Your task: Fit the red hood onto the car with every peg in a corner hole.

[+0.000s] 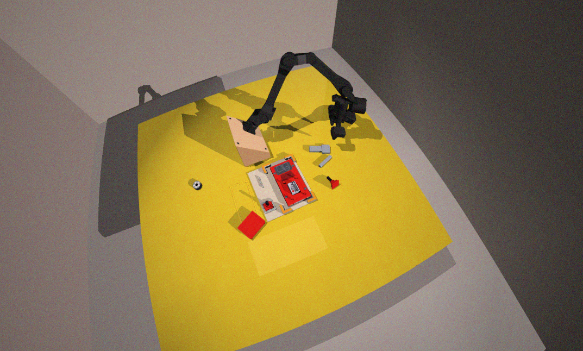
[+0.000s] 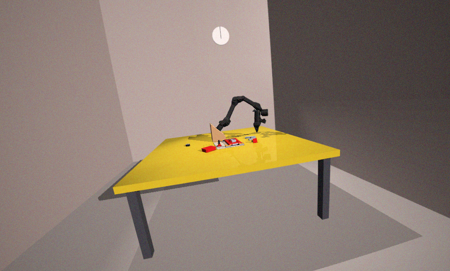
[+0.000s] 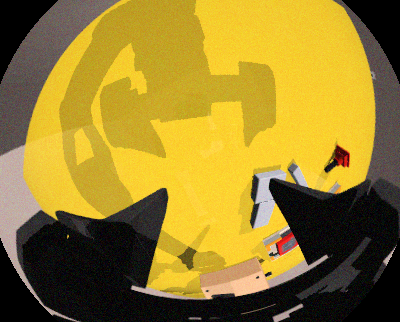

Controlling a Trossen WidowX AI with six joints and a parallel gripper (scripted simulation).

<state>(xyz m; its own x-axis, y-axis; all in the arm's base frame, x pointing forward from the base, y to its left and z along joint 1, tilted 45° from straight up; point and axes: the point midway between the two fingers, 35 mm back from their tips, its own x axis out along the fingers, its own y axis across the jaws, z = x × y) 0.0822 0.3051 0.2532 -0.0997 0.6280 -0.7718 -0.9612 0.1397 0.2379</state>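
Right now my gripper tip is 340 mm short of the red hood, 460 mm to the left of it and 30 mm above it. From my gripper tip the other things lie so: grey engine block 230 mm ahead, 250 mm to the right, 20 mm below; then silver-black wheel 100 mm ahead, 690 mm to the right, 30 mm below; then pale jig plate 200 mm ahead, 290 mm to the right, 30 mm below.
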